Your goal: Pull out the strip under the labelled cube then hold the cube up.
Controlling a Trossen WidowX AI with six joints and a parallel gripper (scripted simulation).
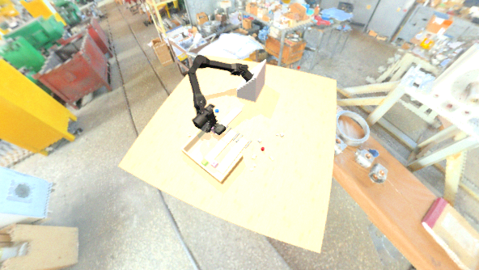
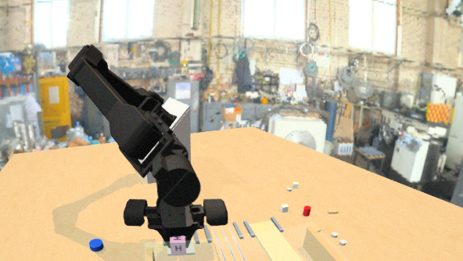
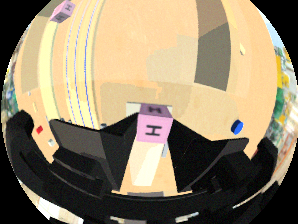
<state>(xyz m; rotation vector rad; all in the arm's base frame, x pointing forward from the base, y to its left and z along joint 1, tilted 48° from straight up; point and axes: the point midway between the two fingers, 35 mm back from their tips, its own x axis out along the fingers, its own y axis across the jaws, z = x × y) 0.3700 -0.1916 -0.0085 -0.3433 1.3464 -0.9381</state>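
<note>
Right now the pale strip is 110 mm behind my gripper tip, 40 mm to the left of it and 10 mm below it.
</note>
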